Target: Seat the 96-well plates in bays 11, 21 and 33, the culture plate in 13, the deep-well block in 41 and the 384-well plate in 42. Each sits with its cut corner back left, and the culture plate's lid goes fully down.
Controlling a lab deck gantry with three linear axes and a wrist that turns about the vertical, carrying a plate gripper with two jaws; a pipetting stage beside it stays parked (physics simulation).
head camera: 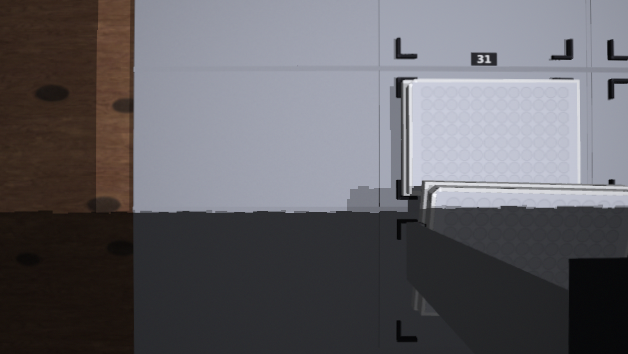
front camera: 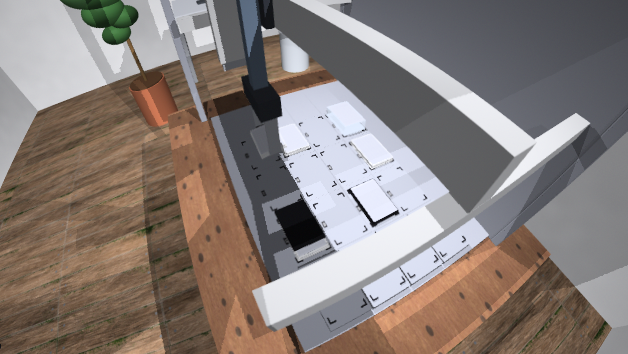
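Pixels of known places: gripper, between the fingertips: [head camera: 520, 249] [front camera: 267, 139]; robot's base, origin of its link: [head camera: 400, 336] [front camera: 242, 143].
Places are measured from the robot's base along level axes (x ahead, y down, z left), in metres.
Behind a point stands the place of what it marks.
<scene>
My gripper [front camera: 265, 143] {x 0.065, y -0.040, z 0.075 m} [head camera: 517, 250] {x 0.065, y -0.040, z 0.075 m} is shut on a white 96-well plate [front camera: 257, 137] {x 0.046, y -0.044, z 0.047 m} [head camera: 575, 240] {x 0.092, y -0.050, z 0.083 m} at the deck's left edge in the front view. The left jaw lies along the plate's left side; the other is hidden. The held plate is slightly turned, cut corner back left, and looks raised over the bay in front of a second 96-well plate [front camera: 294, 140] {x 0.085, y -0.014, z 0.157 m} [head camera: 495, 130] {x 0.064, y -0.014, z 0.154 m}, whose front it overlaps in the head view. That second plate stands in front of the 31 label. A tall pale-blue block [front camera: 346, 118] {x 0.090, y -0.042, z 0.350 m}, a white plate [front camera: 371, 149] {x 0.231, y -0.014, z 0.361 m} and a black-edged plate [front camera: 375, 200] {x 0.398, y -0.014, z 0.259 m} stand farther right.
A black-topped plate [front camera: 301, 226] {x 0.381, y -0.019, z 0.045 m} with a pale front side stands in the shaded part of the deck [head camera: 250, 140] {x -0.114, y 0.000, z 0.149 m}. A thick white beam [front camera: 350, 262] {x 0.619, y -0.400, z -0.007 m} crosses the near part of the front view. A large grey panel [front camera: 400, 95] rises over the right side.
</scene>
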